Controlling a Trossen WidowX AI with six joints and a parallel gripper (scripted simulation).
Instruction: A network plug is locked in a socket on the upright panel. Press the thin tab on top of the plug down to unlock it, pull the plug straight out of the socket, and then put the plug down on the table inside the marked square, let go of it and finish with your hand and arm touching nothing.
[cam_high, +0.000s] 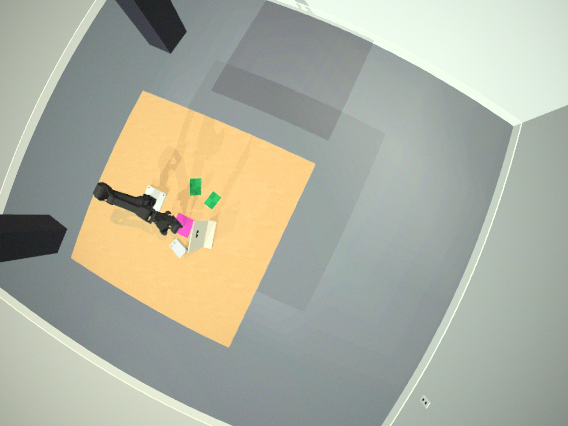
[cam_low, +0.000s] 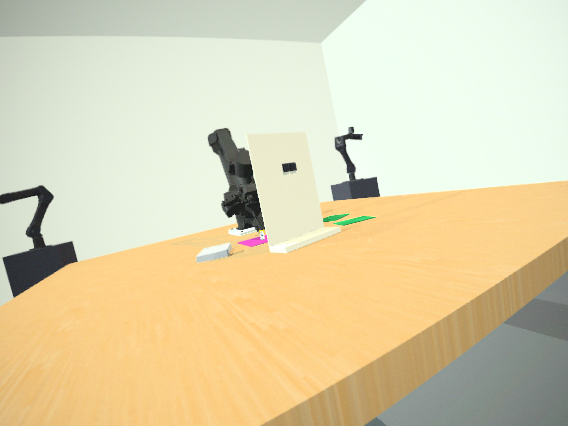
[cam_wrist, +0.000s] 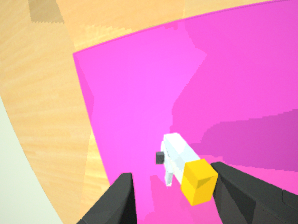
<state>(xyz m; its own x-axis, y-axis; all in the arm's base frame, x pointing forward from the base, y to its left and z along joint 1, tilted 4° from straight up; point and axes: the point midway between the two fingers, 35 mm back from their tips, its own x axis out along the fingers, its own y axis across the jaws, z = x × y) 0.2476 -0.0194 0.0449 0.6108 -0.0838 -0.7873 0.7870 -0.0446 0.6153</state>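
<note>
Now: gripper tip right at the network plug. From my gripper tip the other things lie so: grey block: 4 cm ahead, 14 cm to the right, 1 cm below; magenta marked square: 2 cm below; cream upright panel: 16 cm ahead, 4 cm to the left, 9 cm above.
</note>
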